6 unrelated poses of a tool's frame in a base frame.
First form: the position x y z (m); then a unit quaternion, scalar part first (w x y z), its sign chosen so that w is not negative.
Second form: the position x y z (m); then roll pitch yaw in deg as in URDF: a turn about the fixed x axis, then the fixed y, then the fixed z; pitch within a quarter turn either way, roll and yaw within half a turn. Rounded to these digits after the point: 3 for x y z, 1 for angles.
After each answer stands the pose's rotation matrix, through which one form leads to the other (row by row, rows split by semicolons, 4 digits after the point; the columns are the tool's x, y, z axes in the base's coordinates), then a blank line. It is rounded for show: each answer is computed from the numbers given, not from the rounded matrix.
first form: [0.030 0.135 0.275 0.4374 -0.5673 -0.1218 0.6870]
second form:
[0.030 0.135 0.275 -63.8 42.3 88.0]
0.0263 -0.4628 -0.8861; 0.7392 -0.5877 0.3289; -0.6730 -0.6637 0.3266

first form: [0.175 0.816 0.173 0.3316 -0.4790 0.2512 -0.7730]
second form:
[0.175 0.816 0.173 -59.6 -35.0 -113.1]
-0.3212 0.2720 0.9071; -0.7533 -0.6539 -0.0707; 0.5739 -0.7060 0.4149

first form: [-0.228 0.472 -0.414 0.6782 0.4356 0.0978 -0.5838]
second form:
[-0.228 0.472 -0.414 38.4 39.9 -67.0]
0.2993 0.8770 -0.3759; -0.7066 -0.0610 -0.7050; -0.6412 0.4766 0.6014

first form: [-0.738 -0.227 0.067 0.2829 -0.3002 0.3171 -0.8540]
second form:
[-0.738 -0.227 0.067 -49.0 -19.5 -134.4]
-0.6597 0.2928 0.6921; -0.6736 -0.6388 -0.3717; 0.3333 -0.7114 0.6187

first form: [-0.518 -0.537 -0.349 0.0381 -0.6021 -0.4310 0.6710]
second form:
[-0.518 -0.537 -0.349 -98.8 50.8 115.5]
-0.2720 0.4679 -0.8409; 0.5702 -0.6256 -0.5325; -0.7752 -0.6243 -0.0966

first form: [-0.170 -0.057 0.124 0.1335 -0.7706 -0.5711 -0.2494]
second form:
[-0.170 -0.057 0.124 174.6 -32.5 74.7]
0.2233 0.9468 0.2319; 0.8136 -0.3120 0.4906; 0.5369 0.0791 -0.8400

